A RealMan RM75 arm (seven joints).
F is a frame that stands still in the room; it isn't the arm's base.
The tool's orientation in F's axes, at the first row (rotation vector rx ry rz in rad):
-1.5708, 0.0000, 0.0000
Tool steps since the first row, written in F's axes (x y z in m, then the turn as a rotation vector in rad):
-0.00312, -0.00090, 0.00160, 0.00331, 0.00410, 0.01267
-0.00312, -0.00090, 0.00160, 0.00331, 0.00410, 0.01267
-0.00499, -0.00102, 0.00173, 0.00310, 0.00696, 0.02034
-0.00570, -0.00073, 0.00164, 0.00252, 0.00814, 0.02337
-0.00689, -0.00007, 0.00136, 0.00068, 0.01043, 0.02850
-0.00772, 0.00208, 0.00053, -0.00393, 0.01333, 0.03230
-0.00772, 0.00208, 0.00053, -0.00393, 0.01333, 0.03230
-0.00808, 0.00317, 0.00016, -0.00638, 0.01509, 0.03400
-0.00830, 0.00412, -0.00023, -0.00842, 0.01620, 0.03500
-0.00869, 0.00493, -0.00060, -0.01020, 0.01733, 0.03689
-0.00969, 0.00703, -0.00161, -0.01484, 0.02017, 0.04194
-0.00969, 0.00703, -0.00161, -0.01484, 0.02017, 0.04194
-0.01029, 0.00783, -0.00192, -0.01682, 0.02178, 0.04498
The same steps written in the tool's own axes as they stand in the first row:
-0.00312, -0.00160, -0.00090, 0.00331, -0.01267, 0.00410
-0.00312, -0.00160, -0.00090, 0.00331, -0.01267, 0.00410
-0.00499, -0.00173, -0.00102, 0.00310, -0.02034, 0.00696
-0.00570, -0.00164, -0.00073, 0.00252, -0.02337, 0.00814
-0.00689, -0.00136, -0.00007, 0.00068, -0.02850, 0.01043
-0.00772, -0.00053, 0.00208, -0.00393, -0.03230, 0.01333
-0.00772, -0.00053, 0.00208, -0.00393, -0.03230, 0.01333
-0.00808, -0.00016, 0.00317, -0.00638, -0.03400, 0.01509
-0.00830, 0.00023, 0.00412, -0.00842, -0.03500, 0.01620
-0.00869, 0.00060, 0.00493, -0.01020, -0.03689, 0.01733
-0.00969, 0.00161, 0.00703, -0.01484, -0.04194, 0.02017
-0.00969, 0.00161, 0.00703, -0.01484, -0.04194, 0.02017
-0.01029, 0.00192, 0.00783, -0.01682, -0.04498, 0.02178

